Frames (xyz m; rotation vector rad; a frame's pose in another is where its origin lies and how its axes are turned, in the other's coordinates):
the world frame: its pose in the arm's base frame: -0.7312 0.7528 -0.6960 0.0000 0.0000 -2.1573
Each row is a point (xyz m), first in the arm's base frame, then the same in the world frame.
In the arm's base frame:
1: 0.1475 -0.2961 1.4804
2: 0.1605 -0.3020 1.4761
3: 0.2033 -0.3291 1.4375
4: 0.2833 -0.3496 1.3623
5: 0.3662 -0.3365 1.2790
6: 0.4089 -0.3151 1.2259
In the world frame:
1: 0.3873 1.3124 2.1764
2: 0.3850 1.3265 2.1721
3: 0.3839 1.3771 2.1335
4: 0.3567 1.4551 2.0583
5: 0.2999 1.5169 1.9750
6: 0.2584 1.5406 1.9219

